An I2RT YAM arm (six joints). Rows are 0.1 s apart.
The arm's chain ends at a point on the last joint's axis. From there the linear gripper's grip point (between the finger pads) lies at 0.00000 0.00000 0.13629 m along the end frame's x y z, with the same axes.
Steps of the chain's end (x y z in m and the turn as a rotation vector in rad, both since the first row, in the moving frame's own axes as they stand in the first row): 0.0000 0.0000 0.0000 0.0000 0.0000 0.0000; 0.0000 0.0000 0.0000 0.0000 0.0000 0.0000; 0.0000 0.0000 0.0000 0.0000 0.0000 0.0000; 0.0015 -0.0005 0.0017 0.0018 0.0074 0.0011; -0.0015 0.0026 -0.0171 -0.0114 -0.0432 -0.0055; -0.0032 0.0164 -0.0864 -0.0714 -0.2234 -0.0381; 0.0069 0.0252 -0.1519 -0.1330 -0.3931 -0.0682; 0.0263 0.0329 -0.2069 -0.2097 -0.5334 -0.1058
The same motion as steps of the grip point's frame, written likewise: 0.0000 0.0000 0.0000 0.0000 0.0000 0.0000; 0.0000 0.0000 0.0000 0.0000 0.0000 0.0000; 0.0000 0.0000 0.0000 0.0000 0.0000 0.0000; 0.0025 -0.0007 0.0017 0.0018 0.0074 0.0011; -0.0074 0.0042 -0.0172 -0.0114 -0.0432 -0.0055; -0.0332 0.0266 -0.0901 -0.0714 -0.2234 -0.0381; -0.0445 0.0446 -0.1635 -0.1330 -0.3931 -0.0682; -0.0409 0.0636 -0.2287 -0.2097 -0.5334 -0.1058
